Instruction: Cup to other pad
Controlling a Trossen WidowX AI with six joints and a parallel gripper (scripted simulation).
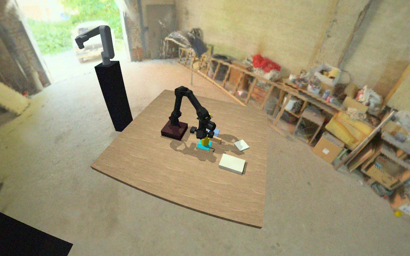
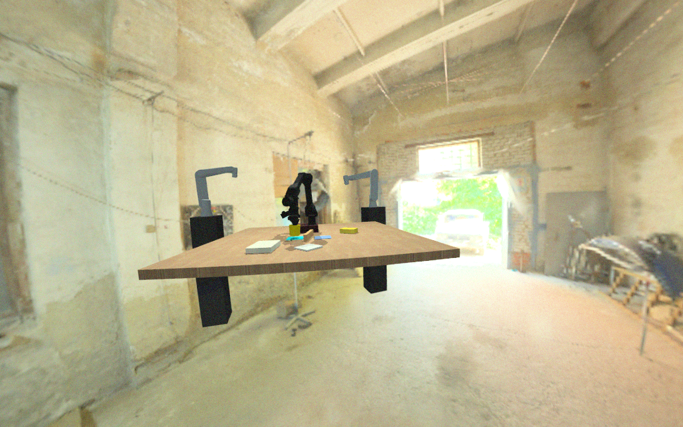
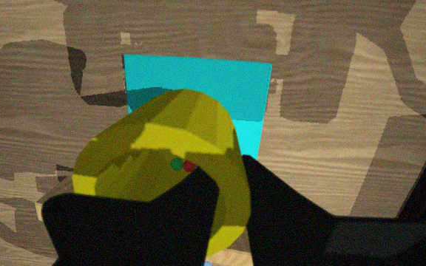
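Now: gripper tip 3 cm short of the cyan pad and 6 cm above it. Also, from my gripper tip: yellow cup: 2 cm ahead; green marble: 4 cm ahead, 1 cm to the left, 2 cm below; red marble: 3 cm ahead, 1 cm to the left, 2 cm below.
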